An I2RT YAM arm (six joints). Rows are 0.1 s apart.
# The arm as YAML. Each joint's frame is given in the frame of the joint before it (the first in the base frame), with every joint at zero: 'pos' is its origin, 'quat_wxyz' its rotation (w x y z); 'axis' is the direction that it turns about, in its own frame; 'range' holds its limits. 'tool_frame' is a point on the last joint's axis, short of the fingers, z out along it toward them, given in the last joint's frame.
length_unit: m
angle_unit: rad
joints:
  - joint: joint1
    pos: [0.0, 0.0, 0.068]
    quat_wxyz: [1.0, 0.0, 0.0, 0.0]
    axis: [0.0, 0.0, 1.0]
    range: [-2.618, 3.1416]
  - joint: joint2
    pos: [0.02, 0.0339, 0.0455]
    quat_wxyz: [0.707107, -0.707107, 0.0, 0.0]
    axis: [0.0, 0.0, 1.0]
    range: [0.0, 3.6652]
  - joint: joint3
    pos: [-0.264, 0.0, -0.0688]
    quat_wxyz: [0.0, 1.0, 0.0, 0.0]
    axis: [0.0, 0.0, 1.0]
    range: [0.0, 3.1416]
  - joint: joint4
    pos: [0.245, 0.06, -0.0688]
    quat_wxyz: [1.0, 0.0, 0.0, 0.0]
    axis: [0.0, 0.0, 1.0]
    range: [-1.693, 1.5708]
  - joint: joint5
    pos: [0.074, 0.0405, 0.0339]
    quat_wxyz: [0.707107, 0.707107, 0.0, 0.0]
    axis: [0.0, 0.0, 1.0]
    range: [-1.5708, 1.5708]
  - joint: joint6
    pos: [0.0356, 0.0, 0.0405]
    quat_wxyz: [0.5, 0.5, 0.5, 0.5]
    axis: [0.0, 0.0, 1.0]
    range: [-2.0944, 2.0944]
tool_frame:
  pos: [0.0, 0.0, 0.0]
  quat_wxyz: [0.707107, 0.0, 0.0, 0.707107]
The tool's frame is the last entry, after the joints.
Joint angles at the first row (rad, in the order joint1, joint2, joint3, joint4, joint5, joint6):
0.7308, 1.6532, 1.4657, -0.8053, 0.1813, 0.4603
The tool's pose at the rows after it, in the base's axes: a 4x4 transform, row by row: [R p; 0 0 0 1], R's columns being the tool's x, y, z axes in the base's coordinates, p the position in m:
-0.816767 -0.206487 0.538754 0.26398; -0.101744 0.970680 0.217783 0.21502; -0.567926 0.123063 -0.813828 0.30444; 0 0 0 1
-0.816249 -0.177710 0.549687 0.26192; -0.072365 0.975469 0.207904 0.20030; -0.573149 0.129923 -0.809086 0.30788; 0 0 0 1
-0.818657 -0.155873 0.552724 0.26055; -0.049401 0.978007 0.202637 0.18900; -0.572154 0.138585 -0.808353 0.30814; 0 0 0 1
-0.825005 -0.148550 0.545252 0.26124; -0.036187 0.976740 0.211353 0.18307; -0.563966 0.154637 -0.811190 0.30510; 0 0 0 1
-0.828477 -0.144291 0.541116 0.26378; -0.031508 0.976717 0.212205 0.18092; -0.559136 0.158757 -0.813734 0.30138; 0 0 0 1
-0.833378 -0.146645 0.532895 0.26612; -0.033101 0.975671 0.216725 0.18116; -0.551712 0.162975 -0.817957 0.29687; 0 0 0 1
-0.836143 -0.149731 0.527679 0.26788; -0.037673 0.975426 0.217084 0.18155; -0.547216 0.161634 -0.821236 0.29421; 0 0 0 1
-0.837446 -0.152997 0.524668 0.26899; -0.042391 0.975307 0.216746 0.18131; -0.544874 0.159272 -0.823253 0.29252; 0 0 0 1
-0.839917 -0.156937 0.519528 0.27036; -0.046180 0.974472 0.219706 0.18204; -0.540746 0.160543 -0.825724 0.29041; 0 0 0 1
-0.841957 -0.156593 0.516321 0.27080; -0.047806 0.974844 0.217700 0.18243; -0.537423 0.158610 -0.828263 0.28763; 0 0 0 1
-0.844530 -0.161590 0.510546 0.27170; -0.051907 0.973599 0.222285 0.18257; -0.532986 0.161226 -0.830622 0.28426; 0 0 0 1
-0.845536 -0.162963 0.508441 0.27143; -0.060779 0.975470 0.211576 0.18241; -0.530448 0.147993 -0.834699 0.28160; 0 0 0 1
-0.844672 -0.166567 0.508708 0.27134; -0.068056 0.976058 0.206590 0.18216; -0.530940 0.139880 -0.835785 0.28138; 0 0 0 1
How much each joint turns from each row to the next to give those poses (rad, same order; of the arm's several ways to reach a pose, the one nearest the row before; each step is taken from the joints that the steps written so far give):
-0.0282, -0.0537, -0.0379, 0.0021, 0.0016, 0.0152
-0.0303, -0.0430, -0.0318, -0.0020, -0.0023, 0.0016
-0.0258, -0.0310, -0.0297, 0.0022, -0.0085, 0.0015
-0.0186, -0.0120, -0.0230, 0.0112, -0.0223, 0.0000
-0.0111, 0.0032, -0.0110, 0.0117, -0.0095, -0.0029
-0.0049, 0.0088, -0.0081, 0.0115, -0.0112, -0.0029
-0.0026, 0.0077, -0.0019, 0.0047, -0.0048, -0.0048
-0.0029, 0.0039, -0.0022, 0.0030, -0.0031, -0.0061
-0.0013, 0.0068, -0.0009, 0.0043, -0.0061, -0.0032
0.0003, 0.0037, -0.0063, 0.0054, 0.0000, -0.0001
-0.0022, 0.0041, -0.0085, 0.0097, -0.0083, -0.0043
0.0010, 0.0020, -0.0066, -0.0003, 0.0082, -0.0063
0.0000, 0.0002, 0.0000, -0.0026, 0.0043, -0.0070

